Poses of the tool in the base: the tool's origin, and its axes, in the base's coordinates. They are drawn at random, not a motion.
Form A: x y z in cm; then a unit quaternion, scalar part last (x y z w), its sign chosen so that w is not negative.
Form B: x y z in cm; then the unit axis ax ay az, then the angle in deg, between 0 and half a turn. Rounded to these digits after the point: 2 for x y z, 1 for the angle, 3 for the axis.
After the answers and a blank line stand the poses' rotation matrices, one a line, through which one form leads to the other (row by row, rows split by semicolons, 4 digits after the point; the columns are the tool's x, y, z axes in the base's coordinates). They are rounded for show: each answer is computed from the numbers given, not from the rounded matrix.
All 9 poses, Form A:
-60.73 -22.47 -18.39 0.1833 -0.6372 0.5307 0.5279
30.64 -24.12 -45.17 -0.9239 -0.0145 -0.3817 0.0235
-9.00 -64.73 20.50 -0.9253 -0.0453 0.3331 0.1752
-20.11 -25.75 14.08 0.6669 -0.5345 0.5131 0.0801
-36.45 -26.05 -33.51 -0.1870 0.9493 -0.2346 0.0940
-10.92 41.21 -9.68 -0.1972 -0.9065 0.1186 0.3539
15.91 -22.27 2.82 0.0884 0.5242 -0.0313 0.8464
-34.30 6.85 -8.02 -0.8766 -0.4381 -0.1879 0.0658
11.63 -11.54 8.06 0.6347 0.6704 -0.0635 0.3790
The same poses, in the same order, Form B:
-60.73 -22.47 -18.39 0.216 -0.750 0.625 116.3
30.64 -24.12 -45.17 -0.924 -0.015 -0.382 177.3
-9.00 -64.73 20.50 -0.940 -0.046 0.338 159.8
-20.11 -25.75 14.08 0.669 -0.536 0.515 170.8
-36.45 -26.05 -33.51 -0.188 0.954 -0.236 169.2
-10.92 41.21 -9.68 -0.211 -0.969 0.127 138.5
15.91 -22.27 2.82 0.166 0.984 -0.059 64.4
-34.30 6.85 -8.02 -0.879 -0.439 -0.188 172.5
11.63 -11.54 8.06 0.686 0.724 -0.069 135.5

-0.3754 -0.7940 -0.4782; 0.3267 0.3695 -0.8699; 0.8674 -0.4828 0.1207
0.7082 0.0447 0.7046; 0.0089 -0.9985 0.0545; 0.7060 -0.0324 -0.7075
0.7740 -0.0329 -0.6324; 0.2006 -0.9345 0.2941; -0.6006 -0.3544 -0.7167
-0.0978 -0.7950 0.5987; -0.6306 -0.4159 -0.6553; 0.7699 -0.4416 -0.4607
-0.9124 -0.3109 0.2662; -0.3991 0.8200 -0.4103; -0.0907 -0.4806 -0.8723
-0.6717 0.2736 -0.6884; 0.4415 0.8941 -0.0754; 0.5949 -0.3546 -0.7214
0.4485 0.1457 0.8819; 0.0397 0.9824 -0.1825; -0.8929 0.1168 0.4348
0.5455 0.7928 0.2718; 0.7434 -0.6075 0.2800; 0.3871 0.0493 -0.9207
0.0930 0.8992 0.4276; 0.8029 0.1862 -0.5663; -0.5888 0.3960 -0.7046

